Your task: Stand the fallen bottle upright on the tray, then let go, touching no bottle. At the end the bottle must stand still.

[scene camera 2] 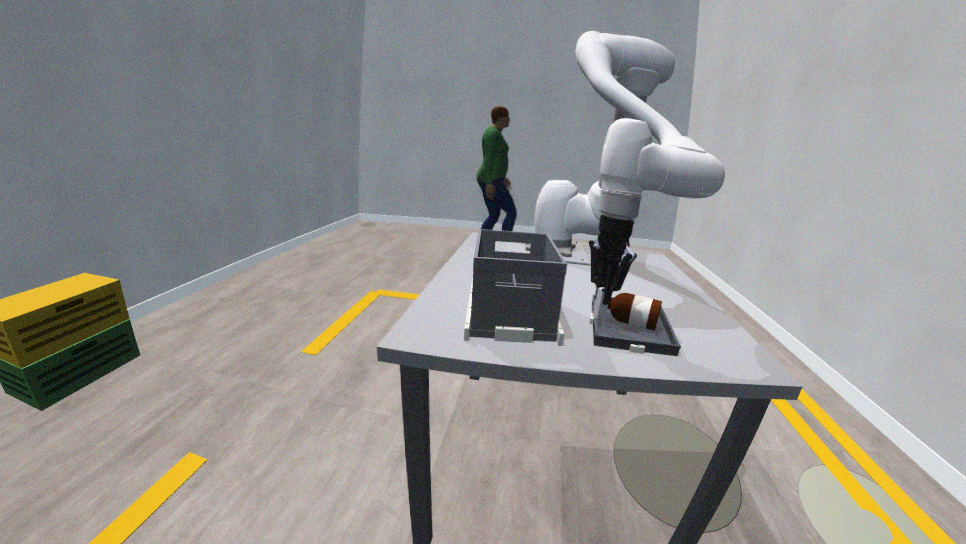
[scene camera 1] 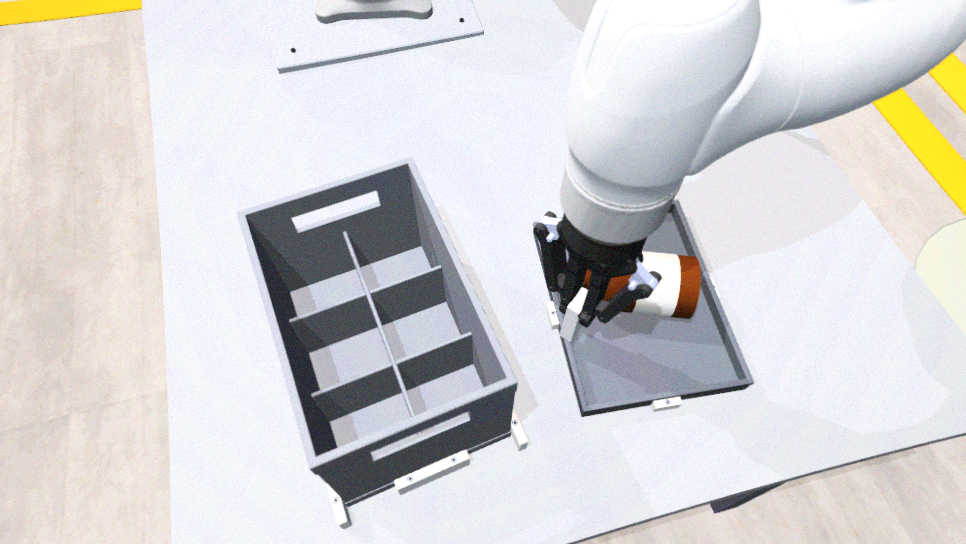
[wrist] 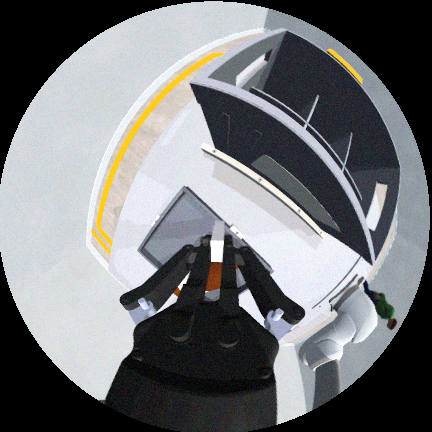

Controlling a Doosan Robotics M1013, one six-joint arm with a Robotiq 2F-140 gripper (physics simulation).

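Seen in the pictures: gripper, between the fingertips: (scene camera 2: 598, 316) (scene camera 1: 571, 329) (wrist: 219, 228); arm's base, origin of its link: (wrist: 343, 293).
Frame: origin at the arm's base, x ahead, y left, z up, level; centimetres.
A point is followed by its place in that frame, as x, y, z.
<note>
A brown bottle (scene camera 1: 686, 287) @(63.2, 34.8, 6.1) (scene camera 2: 621, 309) @(63.3, 27.2, 3.6) (wrist: 215, 276) @(60.4, 26.7, 6.2) with a white label lies on its side in the shallow grey tray (scene camera 1: 648, 368) @(69.8, 30.6, -0.8) (scene camera 2: 659, 346) @(73.4, 36.3, 0.5) (wrist: 172, 232) @(70.1, 30.9, -0.8). Its base points to the right and its shoulder to the left in both scene views. My gripper (scene camera 1: 574, 316) @(65.2, 22.1, 1.7) (scene camera 2: 604, 298) @(65.2, 22.1, 1.7) (wrist: 219, 228) @(65.2, 22.1, 1.7) points down at the bottle's neck end, near the tray's left wall. Its fingers are shut together with nothing between them. The fingers hide the neck, so I cannot tell whether they touch it. Part of the bottle's brown body shows between the finger links in the wrist view.
A tall dark grey crate (scene camera 1: 492, 418) @(76.6, 11.6, 8.1) (scene camera 2: 517, 304) @(78.7, 5.0, 6.8) (wrist: 240, 130) @(72.7, 12.7, 12.1) with thin dividers stands left of the tray. Small white blocks (scene camera 1: 432, 471) @(79.6, 5.1, 1.7) (scene camera 2: 513, 334) @(79.9, 5.1, 0.5) sit along its base, and others sit by the tray. A person (scene camera 2: 495, 158) in green stands behind the table (scene camera 2: 432, 344) @(88.1, -9.5, -1.3).
</note>
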